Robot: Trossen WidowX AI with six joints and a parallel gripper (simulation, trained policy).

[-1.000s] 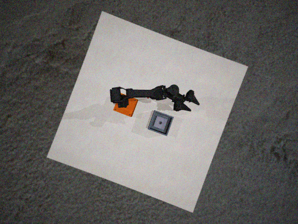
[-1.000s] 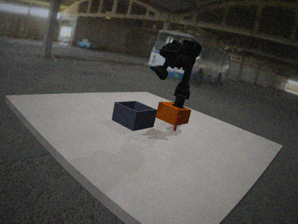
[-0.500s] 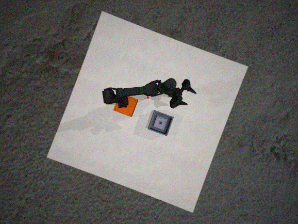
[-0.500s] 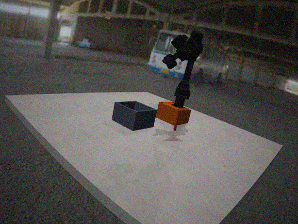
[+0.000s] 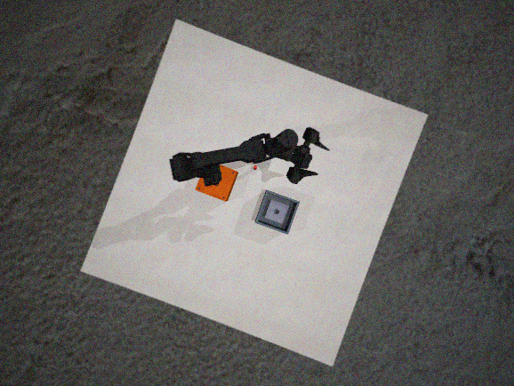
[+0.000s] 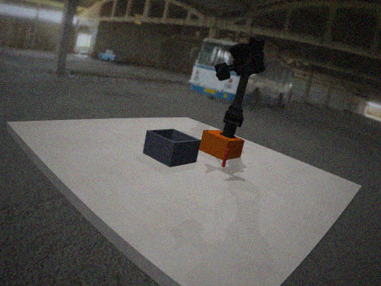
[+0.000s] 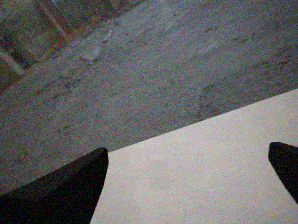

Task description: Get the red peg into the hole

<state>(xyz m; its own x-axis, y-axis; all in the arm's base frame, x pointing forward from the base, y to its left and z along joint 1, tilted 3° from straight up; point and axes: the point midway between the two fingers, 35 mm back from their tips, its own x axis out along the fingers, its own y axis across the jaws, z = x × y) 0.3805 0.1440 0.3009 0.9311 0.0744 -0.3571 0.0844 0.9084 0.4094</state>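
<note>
The red peg is 230 mm behind my gripper tip, 50 mm to the right of it and 350 mm below it. The rest, counted from my gripper tip: dark grey box: 70 mm behind, 220 mm to the right, 370 mm below.
</note>
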